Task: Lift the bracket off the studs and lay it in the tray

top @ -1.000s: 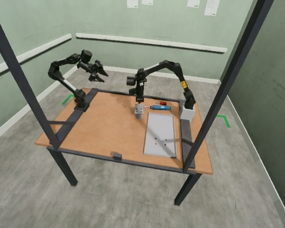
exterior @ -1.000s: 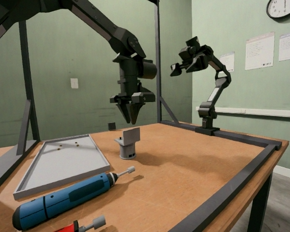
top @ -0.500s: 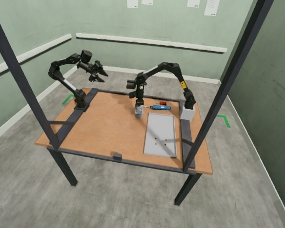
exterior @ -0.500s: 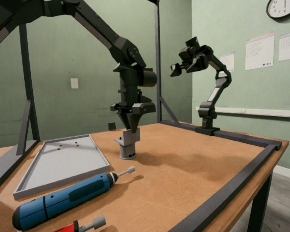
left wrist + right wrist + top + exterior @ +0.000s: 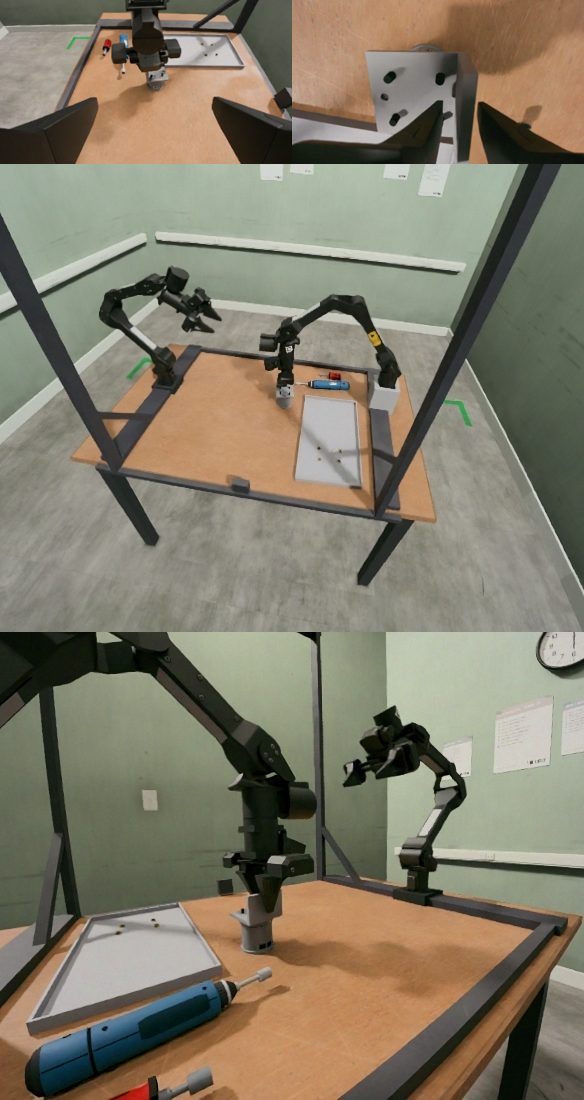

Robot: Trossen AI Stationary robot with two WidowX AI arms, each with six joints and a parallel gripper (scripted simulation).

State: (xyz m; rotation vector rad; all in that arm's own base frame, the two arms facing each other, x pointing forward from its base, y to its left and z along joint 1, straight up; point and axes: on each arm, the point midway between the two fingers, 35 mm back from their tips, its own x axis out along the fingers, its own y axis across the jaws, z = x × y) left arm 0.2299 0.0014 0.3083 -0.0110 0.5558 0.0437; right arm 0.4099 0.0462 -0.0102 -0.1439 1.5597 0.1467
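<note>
The grey L-shaped bracket lies 3 cm behind my right hand and 4 cm below it. Round my right hand: red tool (17 cm ahead, 21 cm to the right, 10 cm below); then grey joint module (3 cm behind, 8 cm below); then grey tray (20 cm behind, 19 cm to the right, 11 cm below).
</note>
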